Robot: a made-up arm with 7 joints.
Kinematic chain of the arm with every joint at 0, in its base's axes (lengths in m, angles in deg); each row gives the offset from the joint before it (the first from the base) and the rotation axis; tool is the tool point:
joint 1: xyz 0 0 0.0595 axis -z
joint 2: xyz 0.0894 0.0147 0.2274 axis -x
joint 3: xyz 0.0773 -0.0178 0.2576 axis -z
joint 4: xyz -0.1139 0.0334 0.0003 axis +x
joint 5: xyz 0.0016 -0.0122 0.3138 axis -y
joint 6: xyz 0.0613 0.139 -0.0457 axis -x
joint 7: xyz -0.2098 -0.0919 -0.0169 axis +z
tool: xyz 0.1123 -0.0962 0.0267
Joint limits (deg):
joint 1: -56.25..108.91
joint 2: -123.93..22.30
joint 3: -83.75..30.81
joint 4: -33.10..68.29
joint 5: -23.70..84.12
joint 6: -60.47..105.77
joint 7: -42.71..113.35
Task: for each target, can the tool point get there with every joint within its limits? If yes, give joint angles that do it. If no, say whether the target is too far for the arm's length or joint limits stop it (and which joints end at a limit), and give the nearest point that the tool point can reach.
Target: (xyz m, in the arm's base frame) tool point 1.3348 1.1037 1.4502
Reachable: no: too far | nearest point 0.5260 0.4349 0.7960 | short by 1.237 m
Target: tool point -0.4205 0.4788 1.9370
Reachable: no: too far | nearest point -0.1850 0.2654 1.0737 | short by 0.920 m
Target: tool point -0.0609 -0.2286 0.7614
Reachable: yes | joints 79.09 6.50 -53.71 49.03 15.92 -18.77 44.19
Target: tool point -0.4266 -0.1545 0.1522
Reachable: yes | joints 72.05 -99.50 -0.23 -8.59 41.50 -3.42 -28.65
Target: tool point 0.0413 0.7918 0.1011
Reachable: no: joint limits stop it (at a limit: joint 2, joint 3, joint 4, joint 6, joint 7) | nearest point 0.0297 0.5687 0.4559 | short by 0.419 m
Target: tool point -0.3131 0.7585 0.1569
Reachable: no: joint limits stop it (at a limit: joint 1, joint 4, joint 6, joint 7) | nearest point -0.3747 0.5156 0.1617 | short by 0.251 m
